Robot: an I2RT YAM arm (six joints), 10 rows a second.
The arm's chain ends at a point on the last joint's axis. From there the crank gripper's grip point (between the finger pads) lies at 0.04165 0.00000 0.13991 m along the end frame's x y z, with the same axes.
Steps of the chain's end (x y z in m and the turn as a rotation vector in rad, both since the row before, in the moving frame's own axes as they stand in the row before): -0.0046, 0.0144, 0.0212, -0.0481, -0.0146, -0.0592; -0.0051, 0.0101, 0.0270, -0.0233, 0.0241, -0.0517; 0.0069, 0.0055, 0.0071, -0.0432, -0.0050, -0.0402; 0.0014, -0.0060, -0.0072, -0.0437, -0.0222, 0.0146; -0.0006, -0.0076, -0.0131, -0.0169, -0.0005, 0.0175; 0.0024, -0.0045, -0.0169, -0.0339, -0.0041, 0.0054
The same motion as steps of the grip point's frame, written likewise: -0.0065, 0.0187, 0.0217, -0.0481, -0.0146, -0.0592; -0.0017, 0.0111, 0.0259, -0.0233, 0.0241, -0.0517; 0.0063, 0.0099, 0.0072, -0.0432, -0.0050, -0.0402; -0.0018, 0.0007, -0.0065, -0.0437, -0.0222, 0.0146; -0.0007, -0.0045, -0.0131, -0.0169, -0.0005, 0.0175; 0.0018, 0.0005, -0.0168, -0.0339, -0.0041, 0.0054
